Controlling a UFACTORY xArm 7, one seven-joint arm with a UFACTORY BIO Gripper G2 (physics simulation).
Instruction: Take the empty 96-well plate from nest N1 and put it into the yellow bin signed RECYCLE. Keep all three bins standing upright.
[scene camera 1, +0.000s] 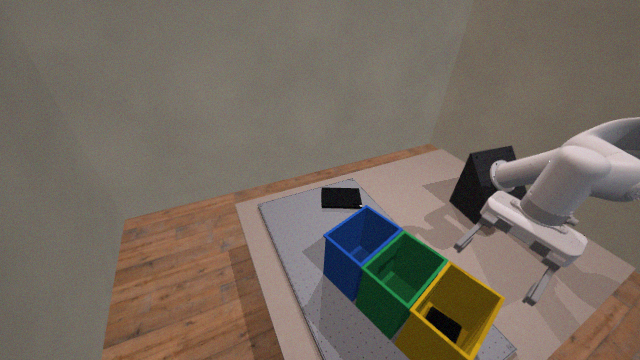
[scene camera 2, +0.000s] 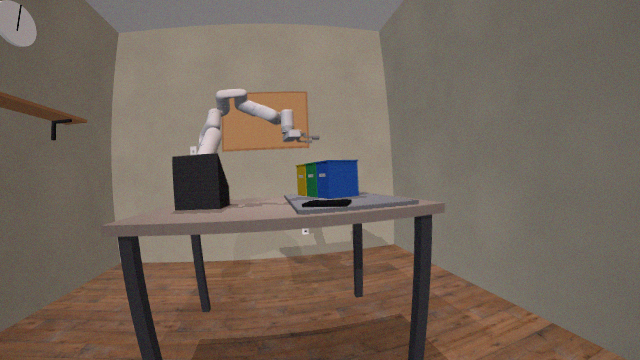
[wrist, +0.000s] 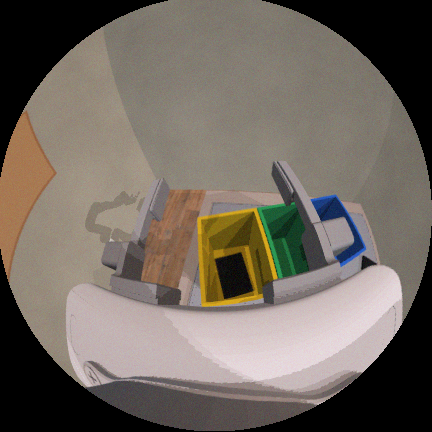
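Pixels of known places: end effector, tool point: (scene camera 1: 496, 266) (scene camera 2: 312, 139) (wrist: 218, 188); arm's base, origin of the base link: (scene camera 1: 502, 176) (scene camera 2: 200, 172).
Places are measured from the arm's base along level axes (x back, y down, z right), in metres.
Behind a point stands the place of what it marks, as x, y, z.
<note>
The black plate (scene camera 1: 444, 324) {-0.496, 0.138, -0.365} (wrist: 234, 276) {-0.523, 0.138, -0.376} lies at the bottom of the yellow bin (scene camera 1: 472, 300) {-0.455, 0.037, -0.364} (scene camera 2: 301, 181) {-0.464, 0.072, -0.342} (wrist: 227, 232) {-0.611, 0.050, -0.422}. My gripper (scene camera 1: 495, 273) {-0.537, -0.174, -0.393} (scene camera 2: 314, 139) (wrist: 221, 190) {-0.537, -0.174, -0.393} is open with nothing between its fingers. It hangs above the level of the bin rims, set back from the yellow bin on the robot's side. The yellow bin stands upright, in a row with the green bin (scene camera 1: 382, 305) {-0.668, 0.048, -0.311} (scene camera 2: 311, 182) {-0.524, 0.078, -0.221} and the blue bin (scene camera 1: 342, 270) {-0.726, 0.056, -0.193} (scene camera 2: 340, 179) {-0.665, 0.068, -0.083}, both upright too. Signs on the bins are too small to read.
A flat black rectangular piece (scene camera 1: 341, 198) {-0.590, 0.142, 0.179} (scene camera 2: 327, 203) {-0.583, 0.143, 0.251} lies on the grey perforated board (scene camera 1: 295, 220) {-0.797, 0.154, 0.113} (scene camera 2: 385, 201) {-0.806, 0.154, 0.200}, beyond the blue bin; its label cannot be read. The black robot pedestal (scene camera 1: 475, 182) {-0.120, 0.013, 0.007} (scene camera 2: 195, 182) {-0.013, 0.046, 0.085} stands on the table (scene camera 1: 400, 170) {-0.214, 0.167, 0.339} (scene camera 2: 225, 227) {-0.269, 0.185, 0.411}.
</note>
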